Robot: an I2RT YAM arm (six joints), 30 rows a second.
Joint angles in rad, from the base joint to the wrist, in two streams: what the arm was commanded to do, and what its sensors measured. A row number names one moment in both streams.
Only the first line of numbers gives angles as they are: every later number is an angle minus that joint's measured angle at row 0.
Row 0, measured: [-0.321 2.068 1.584 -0.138 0.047 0.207]
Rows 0 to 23, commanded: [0.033 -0.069 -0.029 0.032 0.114 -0.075]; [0.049 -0.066 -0.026 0.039 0.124 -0.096]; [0.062 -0.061 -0.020 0.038 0.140 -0.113]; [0.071 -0.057 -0.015 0.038 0.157 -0.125]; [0.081 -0.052 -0.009 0.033 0.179 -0.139]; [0.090 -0.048 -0.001 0.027 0.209 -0.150]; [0.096 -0.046 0.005 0.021 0.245 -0.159]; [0.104 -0.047 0.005 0.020 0.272 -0.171]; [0.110 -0.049 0.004 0.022 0.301 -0.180]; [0.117 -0.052 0.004 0.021 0.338 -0.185]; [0.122 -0.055 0.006 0.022 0.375 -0.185]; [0.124 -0.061 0.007 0.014 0.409 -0.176]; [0.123 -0.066 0.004 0.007 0.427 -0.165]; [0.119 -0.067 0.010 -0.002 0.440 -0.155]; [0.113 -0.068 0.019 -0.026 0.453 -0.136]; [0.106 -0.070 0.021 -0.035 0.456 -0.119]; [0.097 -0.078 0.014 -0.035 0.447 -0.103]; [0.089 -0.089 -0.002 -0.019 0.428 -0.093]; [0.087 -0.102 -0.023 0.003 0.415 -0.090]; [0.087 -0.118 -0.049 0.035 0.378 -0.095]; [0.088 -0.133 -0.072 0.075 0.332 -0.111]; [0.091 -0.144 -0.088 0.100 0.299 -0.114]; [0.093 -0.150 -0.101 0.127 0.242 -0.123]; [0.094 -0.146 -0.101 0.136 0.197 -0.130]
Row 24, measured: [0.080 -0.099 -0.079 0.054 0.324 -0.125]
